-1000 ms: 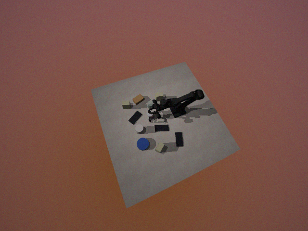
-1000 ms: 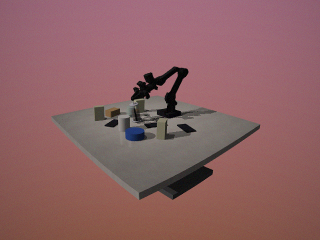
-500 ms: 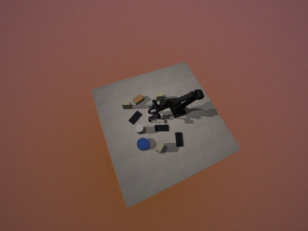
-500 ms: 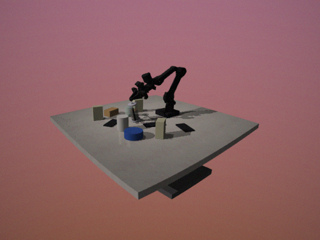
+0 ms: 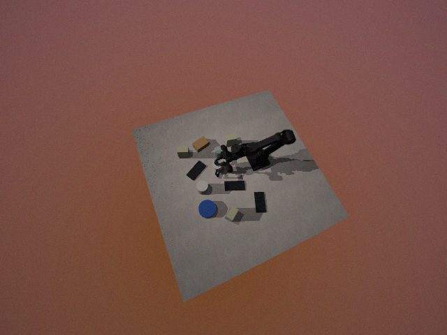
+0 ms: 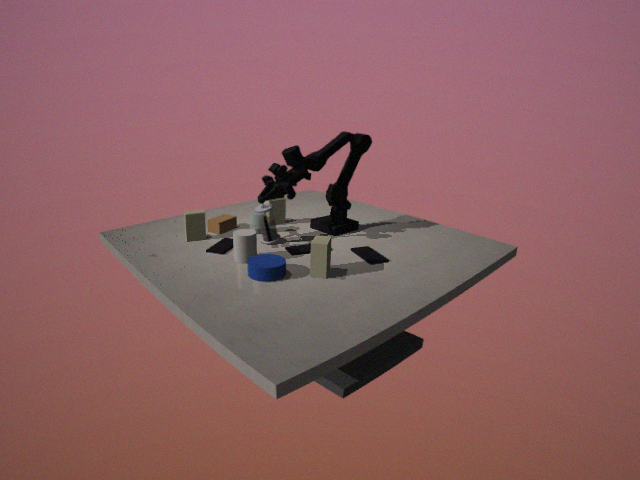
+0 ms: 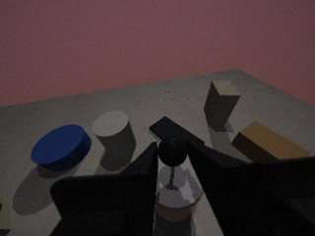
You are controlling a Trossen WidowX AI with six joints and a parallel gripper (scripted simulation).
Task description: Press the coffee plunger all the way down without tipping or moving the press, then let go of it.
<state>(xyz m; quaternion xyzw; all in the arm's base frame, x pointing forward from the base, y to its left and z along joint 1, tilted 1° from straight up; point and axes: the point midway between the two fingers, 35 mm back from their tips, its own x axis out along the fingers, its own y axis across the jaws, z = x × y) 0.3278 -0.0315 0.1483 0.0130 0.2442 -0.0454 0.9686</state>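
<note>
Now: gripper tip 20 mm past the coffee press, 10 mm to the right of it and 80 mm above it. Also, from my gripper tip: white cylinder (130 mm ahead, 110 mm to the left, 120 mm below); then orange block (40 mm ahead, 240 mm to the right, 150 mm below); then pale green cylinder (70 mm behind, 130 mm to the right, 130 mm below).
</note>
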